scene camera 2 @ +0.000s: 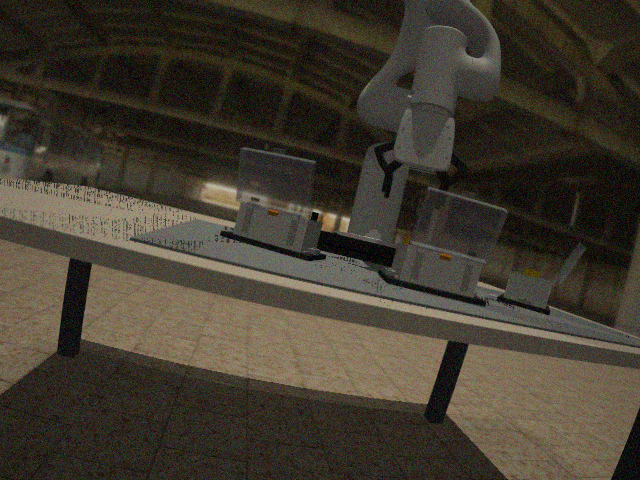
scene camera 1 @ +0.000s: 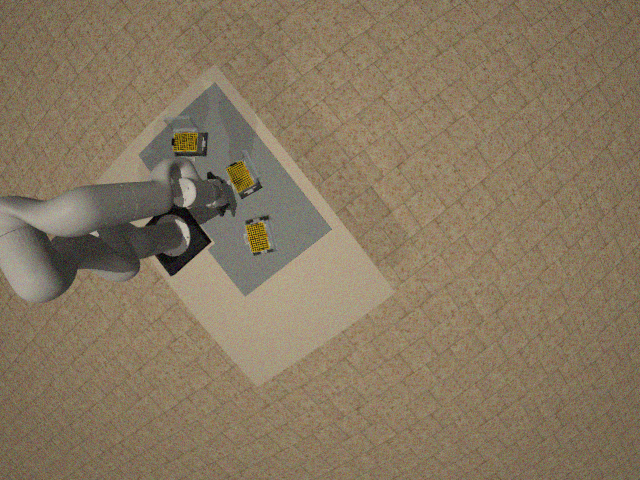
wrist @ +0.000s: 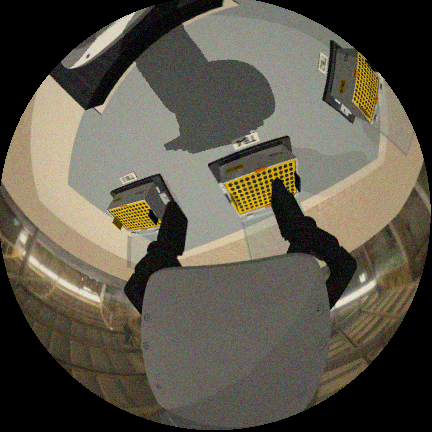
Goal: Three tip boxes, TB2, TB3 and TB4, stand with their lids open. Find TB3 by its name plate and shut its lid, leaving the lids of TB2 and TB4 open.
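TB3 (scene camera 1: 258, 236) (scene camera 2: 273, 227) (wrist: 132, 216) is the left box in the wrist view; its name plate (wrist: 128, 177) is small and blurred there. Its clear lid (scene camera 2: 276, 175) stands open. TB4 (scene camera 1: 240, 176) (scene camera 2: 439, 271) (wrist: 255, 187) is in the middle, with a readable plate (wrist: 246, 140) and its lid (scene camera 2: 462, 219) open. TB2 (scene camera 1: 185, 141) (scene camera 2: 528, 289) (wrist: 366, 85) is at the right, with its lid (scene camera 2: 569, 263) tilted open. My gripper (scene camera 1: 227, 195) (scene camera 2: 416, 187) (wrist: 224, 200) is open and empty, high above the mat on TB4's robot-base side. Its fingers partly cover TB3 and TB4 in the wrist view.
The boxes stand on a grey-blue mat (scene camera 1: 244, 279) (wrist: 125, 130) on the pale table (scene camera 1: 289, 320) (scene camera 2: 310, 303). The black base plate (scene camera 1: 175, 258) (scene camera 2: 356, 246) (wrist: 75, 82) of my arm adjoins the mat. Open lids rise beside the boxes, away from the base.
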